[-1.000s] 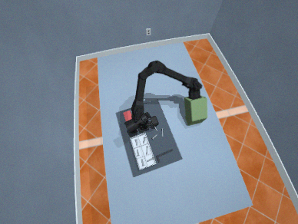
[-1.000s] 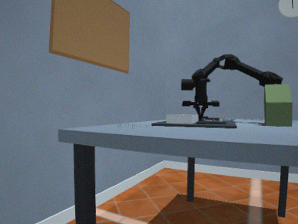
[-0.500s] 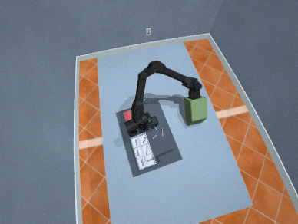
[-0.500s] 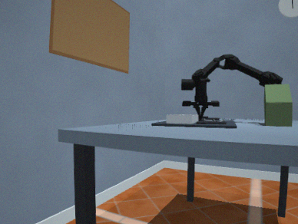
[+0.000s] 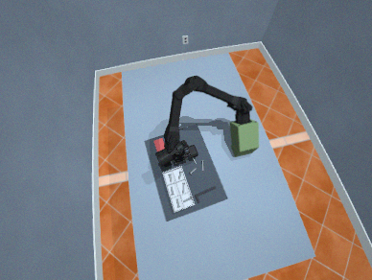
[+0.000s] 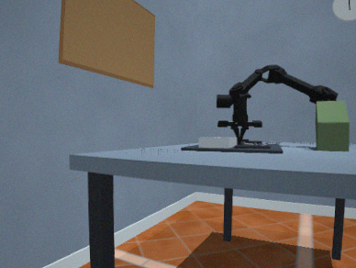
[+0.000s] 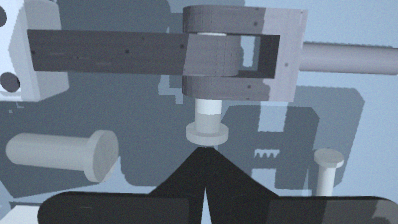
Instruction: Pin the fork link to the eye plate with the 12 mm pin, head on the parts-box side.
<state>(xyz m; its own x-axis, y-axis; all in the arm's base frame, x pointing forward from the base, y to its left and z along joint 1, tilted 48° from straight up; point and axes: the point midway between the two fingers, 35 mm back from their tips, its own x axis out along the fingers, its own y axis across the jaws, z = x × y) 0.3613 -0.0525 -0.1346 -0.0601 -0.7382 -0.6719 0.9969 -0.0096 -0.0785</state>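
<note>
The eye plate lies 2 cm ahead of my hand, 5 cm to the right of it and 3 cm below it. Round my hand: thick headed pin (7 cm ahead, 3 cm below); then dark mat (5 cm to the left, 4 cm below); then thin headed pin (7 cm behind, 2 cm to the left, 3 cm below).
</note>
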